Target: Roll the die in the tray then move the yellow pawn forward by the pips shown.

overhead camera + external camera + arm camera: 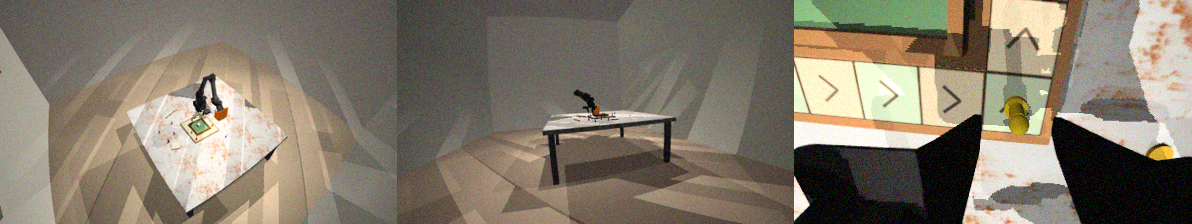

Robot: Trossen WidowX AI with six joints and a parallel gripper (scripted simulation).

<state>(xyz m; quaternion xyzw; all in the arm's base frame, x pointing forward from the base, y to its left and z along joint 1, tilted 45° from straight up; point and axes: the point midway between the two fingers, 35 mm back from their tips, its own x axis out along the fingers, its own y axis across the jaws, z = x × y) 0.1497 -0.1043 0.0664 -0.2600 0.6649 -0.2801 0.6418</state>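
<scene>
The yellow pawn is 10 mm below my gripper tip. The rest, counted from my gripper tip: orange pawn 180 mm to the left, 10 mm below, 10 mm ahead; green tray 120 mm ahead, 100 mm to the left, 30 mm below; grey die 120 mm ahead, 90 mm to the left, 20 mm below.
</scene>
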